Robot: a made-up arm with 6 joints. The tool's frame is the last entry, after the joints.
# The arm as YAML. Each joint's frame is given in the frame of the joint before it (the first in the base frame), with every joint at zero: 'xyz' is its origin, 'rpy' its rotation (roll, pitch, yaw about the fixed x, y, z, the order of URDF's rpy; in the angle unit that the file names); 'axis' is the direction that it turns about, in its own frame. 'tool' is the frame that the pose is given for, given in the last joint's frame.
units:
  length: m
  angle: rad
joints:
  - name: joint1
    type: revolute
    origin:
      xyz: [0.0, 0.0, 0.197]
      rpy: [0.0, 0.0, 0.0]
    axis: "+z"
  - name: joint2
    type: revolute
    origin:
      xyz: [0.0, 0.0, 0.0]
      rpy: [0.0, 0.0, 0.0]
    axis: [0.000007, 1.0, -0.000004]
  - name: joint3
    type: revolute
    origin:
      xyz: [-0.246, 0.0, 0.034]
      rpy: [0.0, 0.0, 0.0]
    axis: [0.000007, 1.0, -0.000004]
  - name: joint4
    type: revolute
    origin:
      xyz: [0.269, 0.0, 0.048]
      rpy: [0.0, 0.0, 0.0]
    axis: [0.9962, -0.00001, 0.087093]
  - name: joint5
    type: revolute
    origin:
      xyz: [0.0, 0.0, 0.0]
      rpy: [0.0, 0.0, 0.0]
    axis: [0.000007, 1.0, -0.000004]
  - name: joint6
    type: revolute
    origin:
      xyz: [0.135, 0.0, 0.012]
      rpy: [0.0, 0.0, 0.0]
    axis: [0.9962, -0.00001, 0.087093]
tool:
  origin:
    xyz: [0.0, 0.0, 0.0]
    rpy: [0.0, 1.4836, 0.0]
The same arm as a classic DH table. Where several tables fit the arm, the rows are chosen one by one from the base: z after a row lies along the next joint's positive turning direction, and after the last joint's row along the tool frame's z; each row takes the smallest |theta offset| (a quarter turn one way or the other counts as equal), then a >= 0, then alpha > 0; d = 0 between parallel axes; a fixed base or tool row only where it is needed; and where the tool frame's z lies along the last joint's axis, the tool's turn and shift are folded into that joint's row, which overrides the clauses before.
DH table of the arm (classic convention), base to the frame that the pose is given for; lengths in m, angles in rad. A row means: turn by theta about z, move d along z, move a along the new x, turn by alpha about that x. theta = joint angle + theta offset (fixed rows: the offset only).
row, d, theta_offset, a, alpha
joint1, 0.197, 0, 0, -1.5708
joint2, 0, 0.1373, -0.2483, 0
joint3, 0, 1.3462, -0.0244, 1.5708
joint4, 0.2722, 0, 0, -1.5708
joint5, 0, 0, -0.0002, 1.5708
joint6, 0.1355, 0, 0, 0

